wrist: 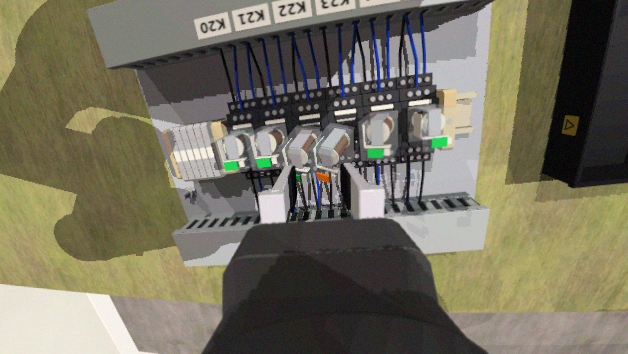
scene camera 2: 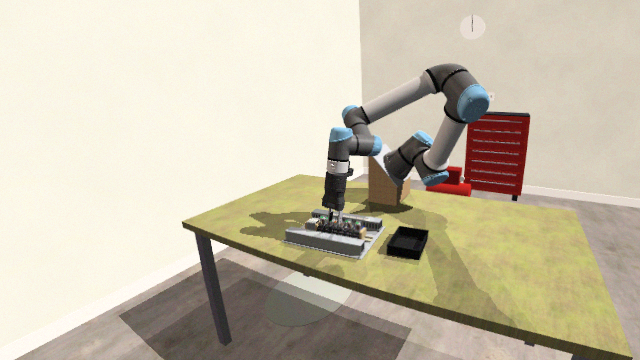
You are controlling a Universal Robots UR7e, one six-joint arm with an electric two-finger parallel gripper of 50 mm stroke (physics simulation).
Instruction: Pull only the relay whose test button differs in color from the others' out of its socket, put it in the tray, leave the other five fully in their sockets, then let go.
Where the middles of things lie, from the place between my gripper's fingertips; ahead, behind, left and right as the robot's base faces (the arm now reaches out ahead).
My hand is 70 mm above the relay panel (wrist: 198, 90), 30 mm past it and 10 mm to the left of it.
